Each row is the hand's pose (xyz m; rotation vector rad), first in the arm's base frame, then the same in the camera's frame.
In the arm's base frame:
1: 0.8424 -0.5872 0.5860 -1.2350 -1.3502 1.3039
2: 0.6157 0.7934 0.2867 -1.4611 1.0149 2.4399
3: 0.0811 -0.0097 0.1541 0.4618 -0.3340 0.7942
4: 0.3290 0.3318 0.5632 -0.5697 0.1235 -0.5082
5: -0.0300 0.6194 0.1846 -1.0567 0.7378 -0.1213
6: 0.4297 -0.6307 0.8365 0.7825 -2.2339 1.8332
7: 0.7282 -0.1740 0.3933 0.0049 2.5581 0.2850
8: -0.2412 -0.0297 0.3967 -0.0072 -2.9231 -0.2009
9: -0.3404 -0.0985 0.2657 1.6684 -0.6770 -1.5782
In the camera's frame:
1: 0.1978 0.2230 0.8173 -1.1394 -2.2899 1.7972
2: -0.7446 0.9588 0.0315 2.0343 -0.4112 -1.6476
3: -0.4363 0.0355 0.0034 0.2444 -0.4906 1.7584
4: -0.7153 0.4315 0.3362 -0.6013 -0.5849 0.1976
5: -0.9456 0.3591 -0.2085 -1.3666 -0.1693 0.3083
6: -0.1201 -0.1272 0.9234 -1.0363 1.3497 -1.7988
7: -0.0640 0.4116 0.4755 -1.0967 1.9862 0.3289
8: -0.7154 -0.2305 0.1236 -1.2179 2.6797 -0.1897
9: -0.6652 -0.3460 -0.0024 1.8410 -0.2256 -0.5354

